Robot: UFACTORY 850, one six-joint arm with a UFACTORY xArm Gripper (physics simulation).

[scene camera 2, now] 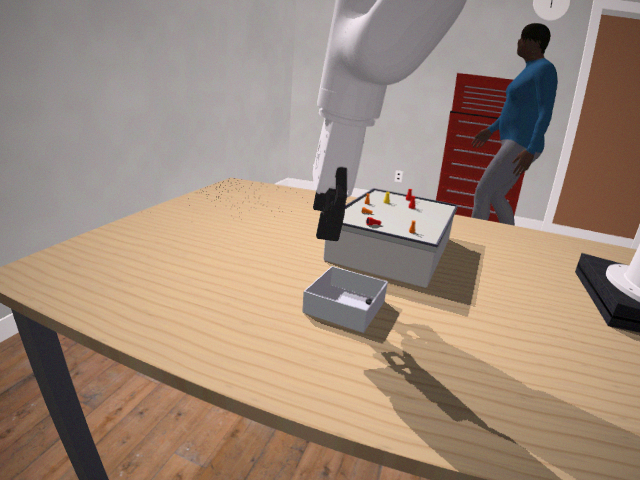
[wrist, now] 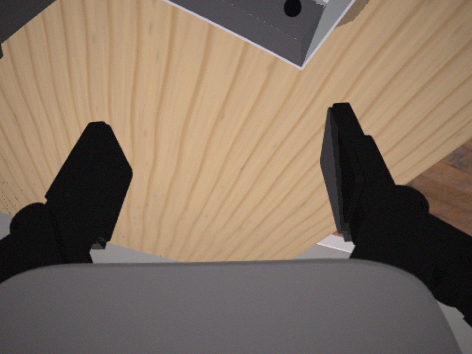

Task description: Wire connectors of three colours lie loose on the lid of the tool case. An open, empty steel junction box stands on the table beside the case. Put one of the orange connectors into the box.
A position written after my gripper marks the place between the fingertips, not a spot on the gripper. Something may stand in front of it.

In view: my gripper [scene camera 2: 324, 223], a junction box [scene camera 2: 349, 299] and a tool case [scene camera 2: 389, 250].
My gripper shows as well in the wrist view [wrist: 219, 140].
